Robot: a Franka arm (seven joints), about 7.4 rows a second.
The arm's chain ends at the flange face. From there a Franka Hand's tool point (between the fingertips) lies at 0.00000 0.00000 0.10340 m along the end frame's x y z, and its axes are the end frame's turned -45 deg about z.
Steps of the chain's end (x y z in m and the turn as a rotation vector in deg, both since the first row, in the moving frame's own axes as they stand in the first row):
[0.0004, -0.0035, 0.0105, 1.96, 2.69, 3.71]
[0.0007, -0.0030, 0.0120, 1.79, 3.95, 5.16]
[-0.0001, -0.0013, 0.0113, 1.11, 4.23, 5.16]
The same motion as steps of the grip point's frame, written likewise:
[0.0087, -0.0011, 0.0103, -0.52, 3.29, 3.71]
[0.0098, 0.0015, 0.0117, -1.53, 4.06, 5.16]
[0.0075, 0.0033, 0.0110, -2.21, 3.78, 5.16]

